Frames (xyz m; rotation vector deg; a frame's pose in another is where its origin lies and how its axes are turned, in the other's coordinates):
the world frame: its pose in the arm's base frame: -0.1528 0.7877 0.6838 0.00 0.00 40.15
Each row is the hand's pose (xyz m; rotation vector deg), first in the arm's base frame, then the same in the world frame.
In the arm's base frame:
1: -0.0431 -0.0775 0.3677 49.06 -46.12 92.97
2: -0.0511 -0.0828 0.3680 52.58 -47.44 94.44
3: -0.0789 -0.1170 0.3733 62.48 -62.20 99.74
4: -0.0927 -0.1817 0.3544 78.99 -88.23 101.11
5: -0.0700 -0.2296 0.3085 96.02 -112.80 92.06
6: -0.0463 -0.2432 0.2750 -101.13 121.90 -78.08
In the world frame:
1: -0.4740 -0.7321 -0.3161 27.90 -55.48 57.29
2: -0.4836 -0.7309 -0.3158 30.46 -57.61 59.24
3: -0.5269 -0.7392 -0.3105 34.04 -72.83 67.36
4: -0.5791 -0.7797 -0.3294 39.67 -99.37 75.41
5: -0.5927 -0.8310 -0.3753 46.54 -125.61 75.55
6: -0.5833 -0.8566 -0.4088 50.26 -141.10 71.06

